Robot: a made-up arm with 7 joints. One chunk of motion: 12 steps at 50 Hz.
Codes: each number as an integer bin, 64 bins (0 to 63) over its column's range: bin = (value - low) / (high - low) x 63, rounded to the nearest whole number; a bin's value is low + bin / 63 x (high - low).
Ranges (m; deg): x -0.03..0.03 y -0.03..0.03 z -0.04..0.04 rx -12..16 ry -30..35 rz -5..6
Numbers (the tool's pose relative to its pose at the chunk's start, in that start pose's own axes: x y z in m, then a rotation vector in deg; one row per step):
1: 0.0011 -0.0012 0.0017 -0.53 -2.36 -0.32
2: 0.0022 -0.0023 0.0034 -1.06 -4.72 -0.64
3: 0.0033 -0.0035 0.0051 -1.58 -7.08 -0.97
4: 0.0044 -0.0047 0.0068 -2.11 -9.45 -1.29
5: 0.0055 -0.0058 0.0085 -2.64 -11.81 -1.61
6: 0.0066 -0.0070 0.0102 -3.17 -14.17 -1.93
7: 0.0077 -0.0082 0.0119 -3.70 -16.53 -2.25
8: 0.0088 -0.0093 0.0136 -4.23 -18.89 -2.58
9: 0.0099 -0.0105 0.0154 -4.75 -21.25 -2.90
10: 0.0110 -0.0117 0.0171 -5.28 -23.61 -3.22
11: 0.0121 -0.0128 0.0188 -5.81 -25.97 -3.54
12: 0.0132 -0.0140 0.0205 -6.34 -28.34 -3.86
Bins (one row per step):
1: 33 30 33 26 27 27
2: 34 29 34 25 25 25
3: 35 28 36 23 22 23
4: 36 27 37 22 20 21
5: 37 25 38 21 18 19
6: 38 24 40 20 15 18
7: 40 23 41 19 13 16
8: 41 22 42 17 11 14
9: 42 20 44 16 8 12
10: 43 19 45 15 6 10
11: 44 18 46 14 4 8
12: 45 17 48 13 2 7

